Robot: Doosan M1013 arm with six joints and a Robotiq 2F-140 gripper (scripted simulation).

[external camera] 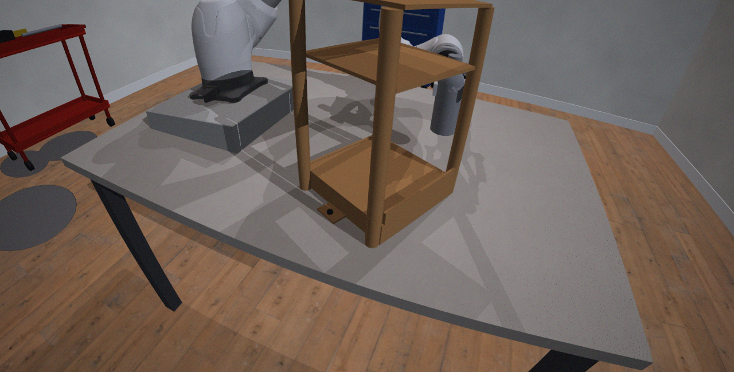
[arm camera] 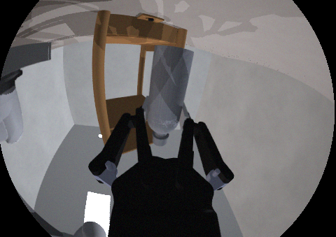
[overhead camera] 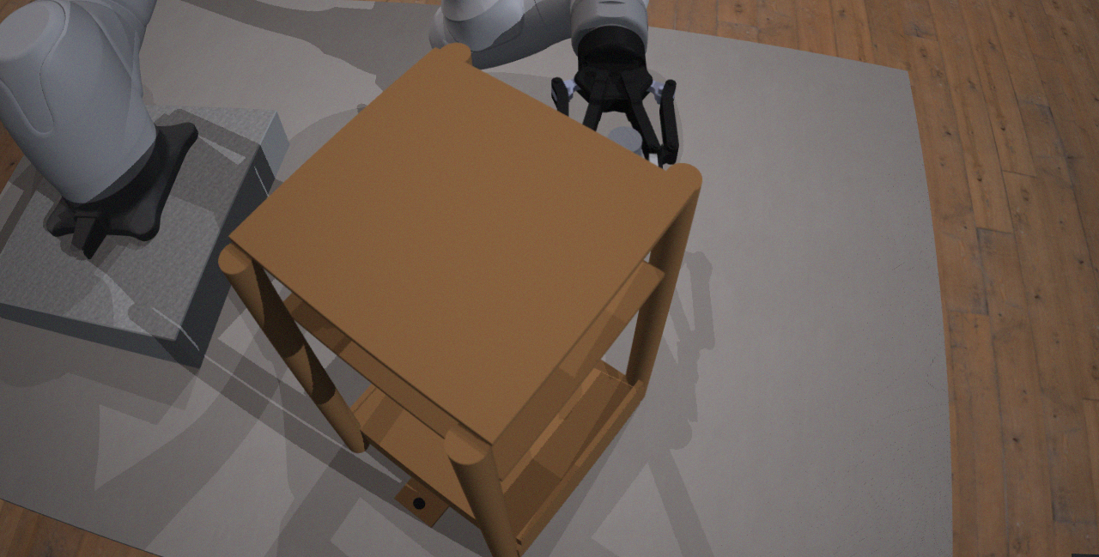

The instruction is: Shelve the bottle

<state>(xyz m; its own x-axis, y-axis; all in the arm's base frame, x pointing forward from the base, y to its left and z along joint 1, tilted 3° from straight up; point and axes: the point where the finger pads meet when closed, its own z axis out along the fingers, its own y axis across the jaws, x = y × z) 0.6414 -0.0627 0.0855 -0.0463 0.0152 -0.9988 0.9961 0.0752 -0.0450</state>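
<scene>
Now: the grey bottle 1 cm above my hand. Also, from my hand: brown shelving unit (17 cm to the right, 11 cm behind, 1 cm above).
</scene>
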